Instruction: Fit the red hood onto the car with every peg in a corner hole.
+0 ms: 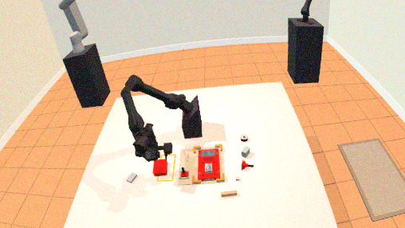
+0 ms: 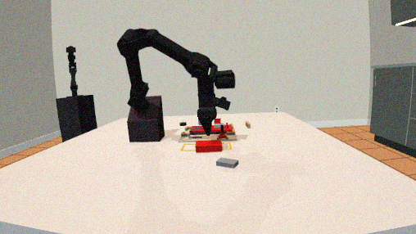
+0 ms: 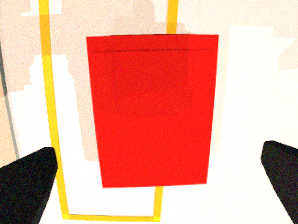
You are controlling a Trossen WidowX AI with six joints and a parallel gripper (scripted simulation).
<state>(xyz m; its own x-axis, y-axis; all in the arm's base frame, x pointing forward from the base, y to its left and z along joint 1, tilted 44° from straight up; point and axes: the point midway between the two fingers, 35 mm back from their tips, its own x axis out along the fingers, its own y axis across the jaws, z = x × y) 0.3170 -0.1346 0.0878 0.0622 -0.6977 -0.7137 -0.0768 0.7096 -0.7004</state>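
My gripper tip is now 5 cm above the red hood. Round my gripper tip: orange-cornered jig: 1 cm behind, 23 cm to the left, 5 cm below; then grey engine block: 3 cm ahead, 26 cm to the left, 4 cm below; then wooden block: 19 cm ahead, 35 cm to the left, 5 cm below.
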